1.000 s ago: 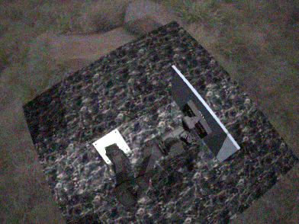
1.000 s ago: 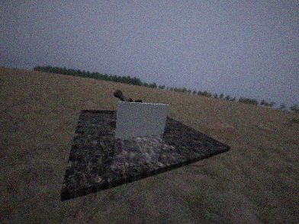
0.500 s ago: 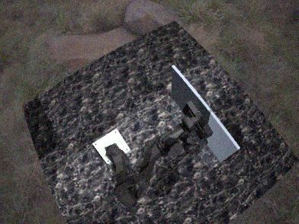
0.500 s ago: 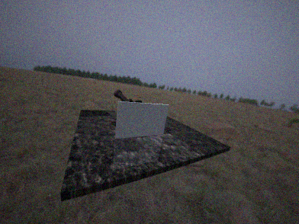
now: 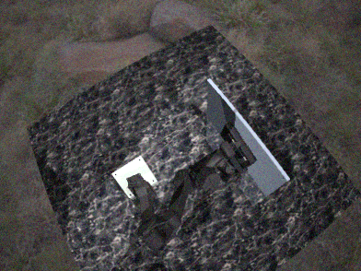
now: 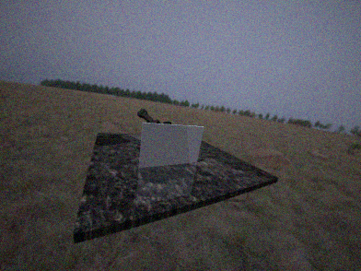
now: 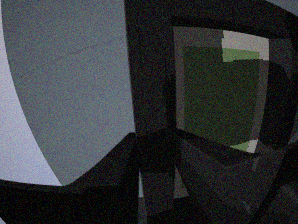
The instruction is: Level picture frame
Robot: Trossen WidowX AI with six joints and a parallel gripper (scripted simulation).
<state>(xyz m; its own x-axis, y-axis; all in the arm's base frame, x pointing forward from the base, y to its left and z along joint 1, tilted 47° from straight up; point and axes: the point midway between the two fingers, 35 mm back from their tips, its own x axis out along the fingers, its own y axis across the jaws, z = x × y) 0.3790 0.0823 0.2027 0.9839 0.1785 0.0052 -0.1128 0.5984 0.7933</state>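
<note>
Now: gripper tip 10 mm to the right of the picture frame and 50 mm above it. Round my gripper tip: wall panel (10 mm ahead, 20 mm to the left, 60 mm below).
</note>
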